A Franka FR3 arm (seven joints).
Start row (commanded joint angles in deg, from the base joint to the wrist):
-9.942 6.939 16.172 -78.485 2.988 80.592 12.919
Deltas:
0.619 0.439 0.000 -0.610 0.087 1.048 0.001
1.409 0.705 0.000 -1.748 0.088 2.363 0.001
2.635 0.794 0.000 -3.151 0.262 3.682 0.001
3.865 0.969 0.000 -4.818 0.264 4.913 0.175
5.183 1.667 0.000 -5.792 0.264 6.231 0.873
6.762 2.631 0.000 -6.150 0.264 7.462 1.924
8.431 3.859 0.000 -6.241 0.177 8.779 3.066
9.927 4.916 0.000 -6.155 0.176 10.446 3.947
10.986 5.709 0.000 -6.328 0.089 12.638 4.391
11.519 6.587 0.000 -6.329 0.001 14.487 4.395
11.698 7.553 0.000 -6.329 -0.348 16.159 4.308
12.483 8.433 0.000 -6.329 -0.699 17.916 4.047
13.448 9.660 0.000 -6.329 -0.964 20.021 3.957
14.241 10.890 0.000 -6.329 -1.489 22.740 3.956
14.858 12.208 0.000 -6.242 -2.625 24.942 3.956
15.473 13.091 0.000 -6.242 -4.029 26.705 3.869
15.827 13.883 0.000 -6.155 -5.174 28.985 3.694
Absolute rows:
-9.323 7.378 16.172 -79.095 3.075 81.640 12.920
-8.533 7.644 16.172 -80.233 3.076 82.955 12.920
-7.307 7.733 16.172 -81.636 3.250 84.274 12.920
-6.077 7.908 16.172 -83.303 3.252 85.505 13.094
-4.759 8.606 16.172 -84.277 3.252 86.823 13.792
-3.180 9.570 16.172 -84.635 3.252 88.054 14.843
-1.511 10.798 16.172 -84.726 3.165 89.371 15.985
-0.015 11.855 16.172 -84.640 3.164 91.038 16.866
1.044 12.648 16.172 -84.813 3.077 93.230 17.310
1.577 13.526 16.172 -84.814 2.989 95.079 17.314
1.756 14.492 16.172 -84.814 2.640 96.751 17.227
2.541 15.372 16.172 -84.814 2.289 98.508 16.966
3.506 16.599 16.172 -84.814 2.024 100.613 16.876
4.299 17.829 16.172 -84.814 1.499 103.332 16.875
4.916 19.147 16.172 -84.727 0.363 105.534 16.875
5.531 20.030 16.172 -84.727 -1.041 107.297 16.788
5.885 20.822 16.172 -84.640 -2.186 109.577 16.613

